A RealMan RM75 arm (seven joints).
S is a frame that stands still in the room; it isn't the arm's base.
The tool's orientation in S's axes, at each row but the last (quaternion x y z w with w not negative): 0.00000 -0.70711 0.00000 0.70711; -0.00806 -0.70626 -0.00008 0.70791; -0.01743 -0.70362 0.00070 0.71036; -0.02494 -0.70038 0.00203 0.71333; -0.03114 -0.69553 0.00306 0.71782
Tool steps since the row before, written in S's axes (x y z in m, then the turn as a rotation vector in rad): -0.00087 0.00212 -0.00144 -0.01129 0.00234 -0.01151; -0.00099 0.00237 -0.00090 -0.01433 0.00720 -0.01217; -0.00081 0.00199 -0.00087 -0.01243 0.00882 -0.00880; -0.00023 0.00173 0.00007 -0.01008 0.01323 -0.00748; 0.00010 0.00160 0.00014 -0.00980 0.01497 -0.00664
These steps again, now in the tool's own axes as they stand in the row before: -0.00144 0.00212 0.00087 -0.01151 0.00234 0.01129; -0.00088 0.00237 0.00102 -0.01212 0.00717 0.01438; -0.00083 0.00199 0.00085 -0.00869 0.00875 0.01255; 0.00013 0.00172 0.00029 -0.00716 0.01318 0.01037; 0.00022 0.00159 -0.00003 -0.00623 0.01488 0.01019
